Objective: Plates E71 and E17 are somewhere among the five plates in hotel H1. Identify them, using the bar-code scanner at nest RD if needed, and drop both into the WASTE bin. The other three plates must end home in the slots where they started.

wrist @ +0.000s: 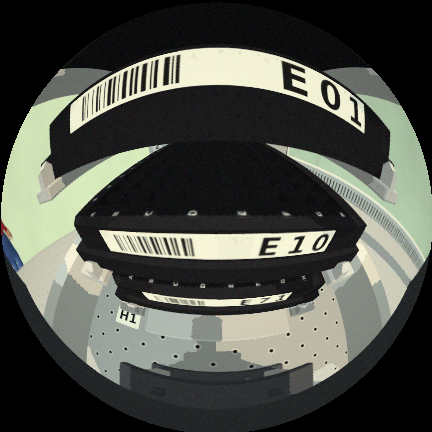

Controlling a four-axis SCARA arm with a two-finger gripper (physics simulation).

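Frame: origin at the arm's base, x down, y ahead, z right, level; centimetres.
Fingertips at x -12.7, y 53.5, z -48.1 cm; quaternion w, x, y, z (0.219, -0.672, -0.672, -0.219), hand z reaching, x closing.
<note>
Pixels of each thing's middle, then the offset from my fingertips to it. "spot": a spot on its surface instead. Level surfaces: height alone.
- Plate E71 at the middle of its body: (216, 206) dz +1.9, dx +1.1, dy -1.4 cm
- Plate E10 at the middle of its body: (217, 162) dz +1.9, dx -1.7, dy -1.4 cm
- Plate E01 at the middle of its body: (217, 113) dz +1.9, dx -4.5, dy -1.4 cm
- H1 label at a spot on its surface: (128, 317) spot: dz +0.8, dx +11.3, dy -12.6 cm
- perforated deck at its surface level: dx +11.4 cm
- dark low block at a spot on its surface: (217, 387) spot: dz +10.6, dx +5.4, dy -7.7 cm
In the wrist view the plates stand stacked in hotel H1. Plate E71 (222, 301) is lowest, its label partly foreshortened. Plate E10 (225, 246) is directly above it and covers much of its top. Plate E01 (225, 67) is large and near at the top of the view. The gripper (217, 285) has its two grey fingers reaching forward at the left and right, low in the stack. It is shut on plate E71 by its sides; the fingertips are hidden beneath E10. E71 is level at its slot. Plate E17, nest RD's scanner and the WASTE bin do not show.
Pale slot supports (49, 184) (382, 184) of the hotel stand close at both sides. The H1 label (128, 317) lies on the perforated deck (285, 350). A dark low block (217, 387) is at the bottom of the view. A grating runs along the right.
</note>
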